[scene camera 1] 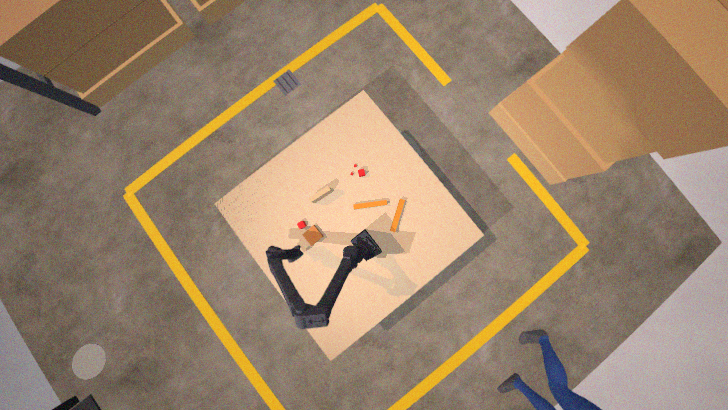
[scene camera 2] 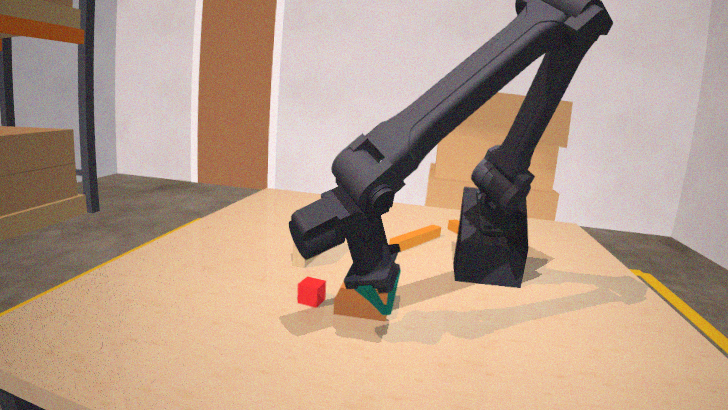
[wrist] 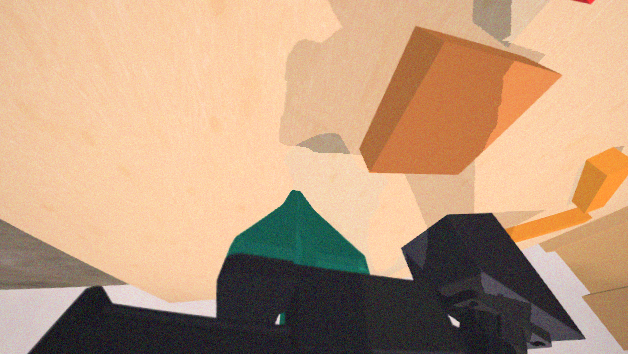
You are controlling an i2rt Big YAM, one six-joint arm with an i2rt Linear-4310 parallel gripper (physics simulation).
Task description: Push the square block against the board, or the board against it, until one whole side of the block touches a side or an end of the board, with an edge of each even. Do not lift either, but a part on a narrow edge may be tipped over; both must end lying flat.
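Seen in the pictures: gripper, fingertip midpoint: point(scene camera 1: 303, 253) point(scene camera 2: 386, 314) point(wrist: 294, 197); arm's base, link origin: point(scene camera 1: 366, 246) point(scene camera 2: 495, 213) point(wrist: 491, 316).
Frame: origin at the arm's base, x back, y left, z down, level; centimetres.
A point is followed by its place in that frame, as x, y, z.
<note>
The square orange-brown block point(scene camera 1: 312, 235) {-27.3, 22.5, 12.4} point(scene camera 2: 356, 305) {-28.2, 27.3, 13.0} point(wrist: 445, 110) {-28.8, 24.4, 12.4} lies flat on the table. The tan board point(scene camera 1: 322, 194) {-41.6, -0.5, 6.0} stands on a narrow edge, apart from the block, beyond it and the near red cube. In the scene camera 2 view the arm hides most of the board, and a low part of it point(scene camera 2: 299, 259) {-44.1, 7.9, 13.5} shows. My gripper point(scene camera 2: 388, 311) {-22.5, 33.8, 10.4} point(wrist: 294, 197) {-22.5, 33.8, 10.4} is shut and empty, its green tips low over the table beside the block. The wrist view shows a gap between tips and block. In the scene camera 1 view the arm hides the tips.
A red cube point(scene camera 1: 301, 224) {-37.3, 22.9, 11.4} point(scene camera 2: 311, 291) {-36.9, 25.5, 12.3} stands close beside the block. Two orange bars point(scene camera 1: 371, 204) {-16.6, -19.6, 12.4} point(scene camera 1: 398, 214) {0.1, -28.2, 12.3} lie beyond, towards the arm's base point(scene camera 1: 365, 244) {-1.6, -0.6, -5.3} point(scene camera 2: 491, 249) {-1.1, 6.3, 6.8}. Another red cube point(scene camera 1: 361, 172) {-36.6, -28.8, 11.4} with two tiny red ones lies past the board.
</note>
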